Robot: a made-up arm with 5 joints.
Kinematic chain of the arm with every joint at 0, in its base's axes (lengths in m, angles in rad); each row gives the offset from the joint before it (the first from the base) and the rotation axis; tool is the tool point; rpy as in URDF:
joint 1: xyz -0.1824 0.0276 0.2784 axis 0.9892 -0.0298 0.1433
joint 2: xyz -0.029 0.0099 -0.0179 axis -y
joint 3: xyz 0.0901 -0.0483 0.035 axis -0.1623 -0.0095 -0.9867
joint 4: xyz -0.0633 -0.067 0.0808 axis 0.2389 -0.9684 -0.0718
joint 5: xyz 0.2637 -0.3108 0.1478 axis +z
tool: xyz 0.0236 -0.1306 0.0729 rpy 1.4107 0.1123 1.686
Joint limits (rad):
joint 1: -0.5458..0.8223
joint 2: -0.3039..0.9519
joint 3: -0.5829..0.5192
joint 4: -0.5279..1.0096
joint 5: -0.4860..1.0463
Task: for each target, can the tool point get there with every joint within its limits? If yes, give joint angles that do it. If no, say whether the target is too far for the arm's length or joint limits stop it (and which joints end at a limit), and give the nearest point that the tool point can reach.
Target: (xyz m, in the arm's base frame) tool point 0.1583 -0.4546 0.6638
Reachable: yes | joints 0.0501 0.2689 -0.3308 0.0192 0.0194
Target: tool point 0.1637 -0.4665 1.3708
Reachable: no: too far | nearest point 0.0185 -0.2709 0.9376 | short by 0.497 m
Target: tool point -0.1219 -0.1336 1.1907
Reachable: no: too far | nearest point -0.1402 -0.1131 1.0158 | short by 0.177 m
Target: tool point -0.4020 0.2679 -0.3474
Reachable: no: joint limits stop it (at a limit: joint 1, joint 2, joint 3, joint 4, joint 5) | nearest point -0.6017 -0.3062 -0.1078 | short by 0.653 m
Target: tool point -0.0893 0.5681 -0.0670
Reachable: no: joint limits stop it (at a limit: joint 1, joint 2, joint 3, joint 4, joint 5) | nearest point 0.4550 0.0478 0.1486 | short by 0.783 m
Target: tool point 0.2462 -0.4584 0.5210
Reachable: yes | joints 0.2211 0.1591 -0.1686 -0.1458 0.6977
